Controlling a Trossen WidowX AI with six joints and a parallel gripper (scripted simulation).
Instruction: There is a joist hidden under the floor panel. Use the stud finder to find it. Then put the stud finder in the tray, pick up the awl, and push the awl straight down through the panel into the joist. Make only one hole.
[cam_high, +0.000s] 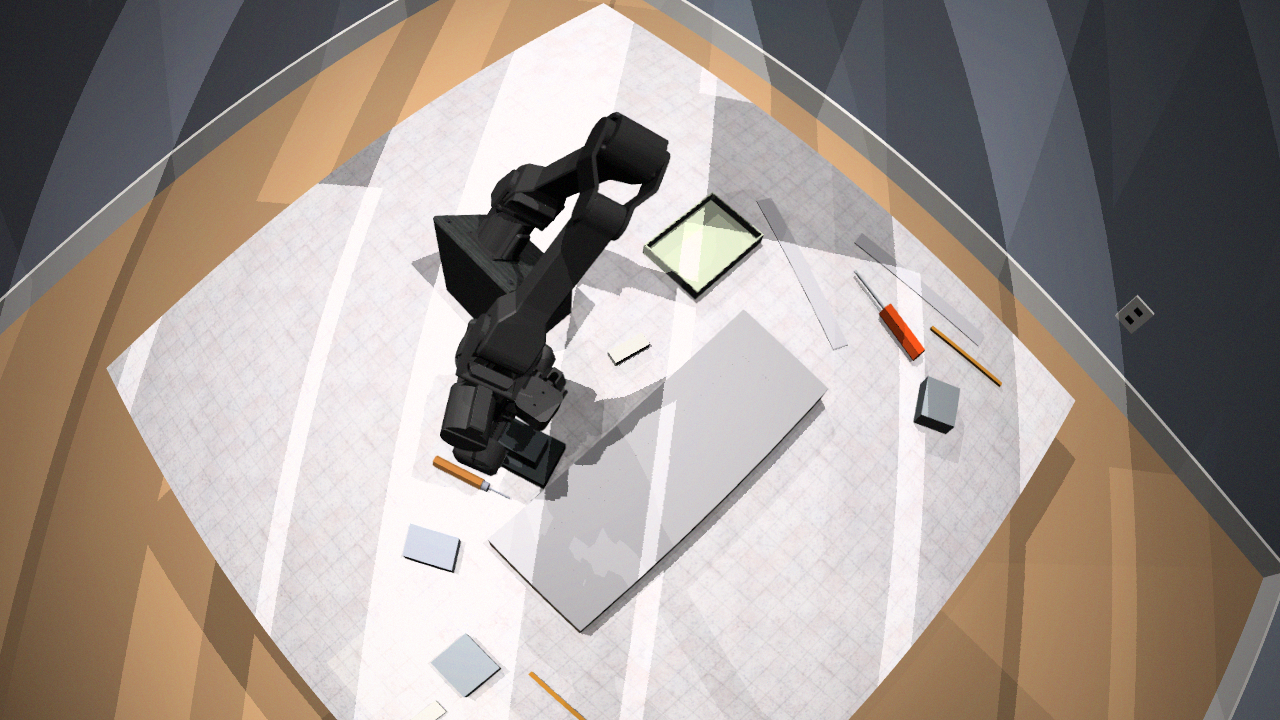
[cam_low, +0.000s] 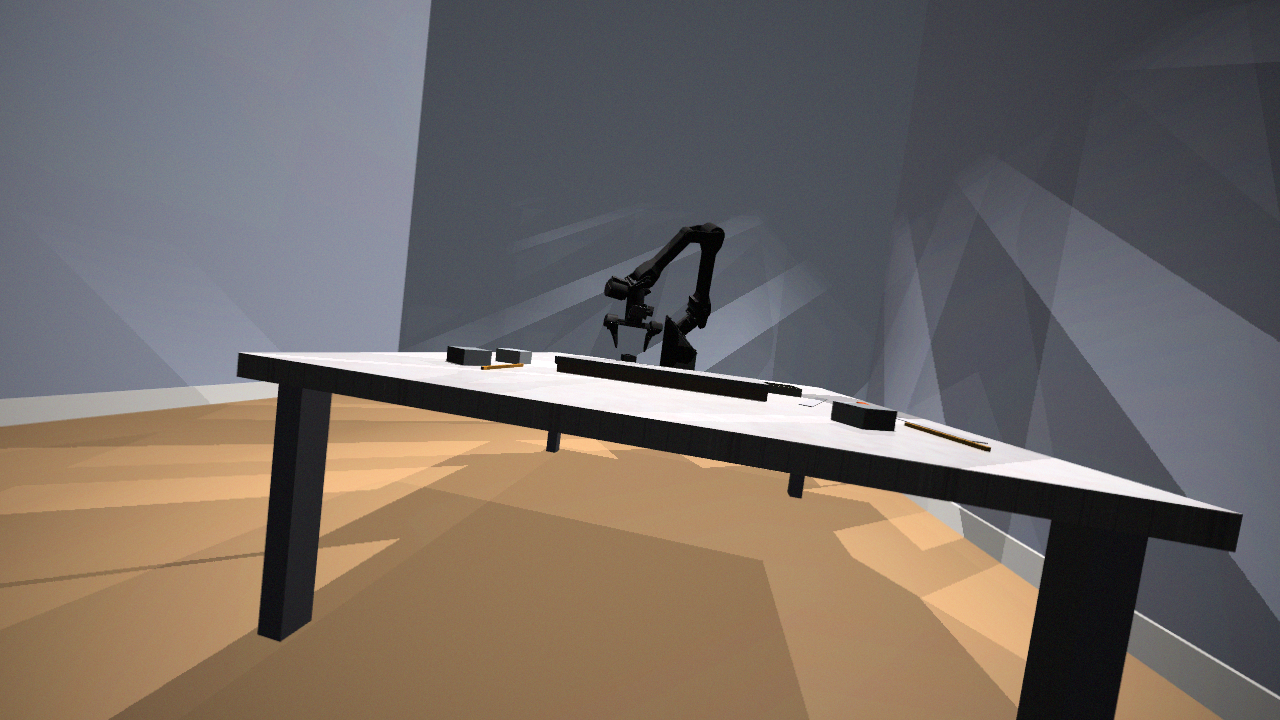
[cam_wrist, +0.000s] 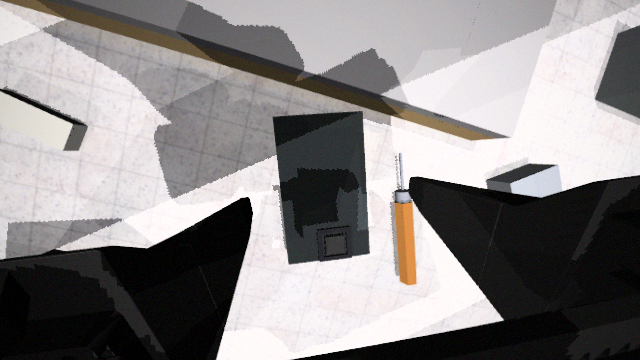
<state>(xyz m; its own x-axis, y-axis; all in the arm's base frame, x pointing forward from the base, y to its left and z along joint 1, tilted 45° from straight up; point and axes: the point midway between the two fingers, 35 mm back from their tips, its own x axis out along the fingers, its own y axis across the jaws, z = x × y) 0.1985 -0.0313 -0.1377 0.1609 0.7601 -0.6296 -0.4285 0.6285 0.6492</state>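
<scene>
Now: the stud finder 3 cm below my gripper tip, 2 cm behind it and 1 cm to the right of it. Round my gripper tip: pale green tray: 44 cm to the left, 9 cm behind, 6 cm below; awl: 8 cm to the right, 7 cm below.
</scene>
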